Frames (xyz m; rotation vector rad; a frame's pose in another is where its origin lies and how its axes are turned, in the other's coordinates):
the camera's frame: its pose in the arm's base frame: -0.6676 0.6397 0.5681 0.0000 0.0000 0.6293
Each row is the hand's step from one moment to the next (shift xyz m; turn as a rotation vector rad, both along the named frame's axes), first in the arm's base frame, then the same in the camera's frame.
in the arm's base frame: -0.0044 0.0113 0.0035 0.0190 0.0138 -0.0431
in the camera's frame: 0.0031 0.0117 0.0035 0.0235 0.0000 -0.0431
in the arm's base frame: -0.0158 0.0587 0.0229 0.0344 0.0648 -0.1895
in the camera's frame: 0.0218 0.0568 0.0229 0.0660 0.0321 -0.1895
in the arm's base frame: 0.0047 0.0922 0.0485 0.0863 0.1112 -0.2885
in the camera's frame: 0.0581 0.0718 0.0485 0.1352 0.0391 -0.2885
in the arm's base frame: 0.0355 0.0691 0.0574 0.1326 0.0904 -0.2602
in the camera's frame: 0.0694 0.0350 0.0574 0.1604 -0.0050 -0.2602
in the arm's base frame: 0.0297 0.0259 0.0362 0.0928 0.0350 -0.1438
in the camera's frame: 0.0393 0.0035 0.0362 0.0956 -0.0263 -0.1438
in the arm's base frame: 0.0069 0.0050 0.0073 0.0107 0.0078 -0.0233
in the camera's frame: 0.0085 0.0000 0.0073 0.0132 0.0000 -0.0233
